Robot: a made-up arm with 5 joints. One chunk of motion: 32 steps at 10 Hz.
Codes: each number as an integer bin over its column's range. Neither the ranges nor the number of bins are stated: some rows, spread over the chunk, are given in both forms.
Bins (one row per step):
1: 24 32 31 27 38
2: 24 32 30 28 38
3: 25 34 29 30 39
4: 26 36 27 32 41
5: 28 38 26 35 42
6: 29 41 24 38 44
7: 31 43 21 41 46
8: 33 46 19 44 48
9: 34 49 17 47 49
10: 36 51 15 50 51
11: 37 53 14 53 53
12: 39 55 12 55 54
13: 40 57 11 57 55
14: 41 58 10 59 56
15: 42 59 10 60 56
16: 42 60 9 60 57
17: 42 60 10 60 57
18: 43 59 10 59 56
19: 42 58 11 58 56
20: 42 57 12 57 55
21: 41 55 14 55 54
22: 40 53 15 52 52
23: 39 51 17 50 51
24: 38 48 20 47 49
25: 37 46 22 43 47
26: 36 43 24 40 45
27: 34 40 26 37 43
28: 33 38 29 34 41
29: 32 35 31 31 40
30: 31 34 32 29 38
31: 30 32 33 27 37
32: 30 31 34 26 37
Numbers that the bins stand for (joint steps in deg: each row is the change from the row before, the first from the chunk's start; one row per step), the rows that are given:
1: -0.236 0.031 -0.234 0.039 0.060
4: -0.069 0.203 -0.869 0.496 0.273
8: 0.515 0.631 -2.137 1.593 0.768
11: 0.849 0.931 -2.930 2.416 1.122
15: 1.267 1.189 -3.564 3.056 1.334
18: 1.350 1.189 -3.564 2.964 1.334
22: 1.100 0.931 -2.771 2.324 1.051
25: 0.849 0.631 -1.661 1.501 0.697
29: 0.432 0.160 -0.234 0.404 0.202
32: 0.265 -0.011 0.241 -0.053 -0.011
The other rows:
2: -0.236 0.031 -0.393 0.130 0.060
3: -0.153 0.117 -0.551 0.313 0.131
5: 0.098 0.289 -1.027 0.770 0.343
6: 0.181 0.417 -1.344 1.044 0.485
7: 0.348 0.503 -1.820 1.319 0.627
9: 0.599 0.760 -2.454 1.867 0.839
10: 0.766 0.846 -2.771 2.141 0.980
12: 1.016 1.017 -3.247 2.599 1.193
13: 1.100 1.103 -3.406 2.781 1.264
14: 1.183 1.146 -3.564 2.964 1.334
16: 1.267 1.231 -3.723 3.056 1.405
17: 1.267 1.231 -3.564 3.056 1.405
19: 1.267 1.146 -3.406 2.873 1.334
20: 1.267 1.103 -3.247 2.781 1.264
21: 1.183 1.017 -2.930 2.599 1.193
23: 1.016 0.846 -2.454 2.141 0.980
24: 0.933 0.717 -1.979 1.867 0.839
26: 0.766 0.503 -1.344 1.227 0.556
27: 0.599 0.374 -1.027 0.953 0.414
28: 0.515 0.289 -0.551 0.679 0.273
30: 0.348 0.117 -0.076 0.221 0.060
31: 0.265 0.031 0.083 0.039 -0.011

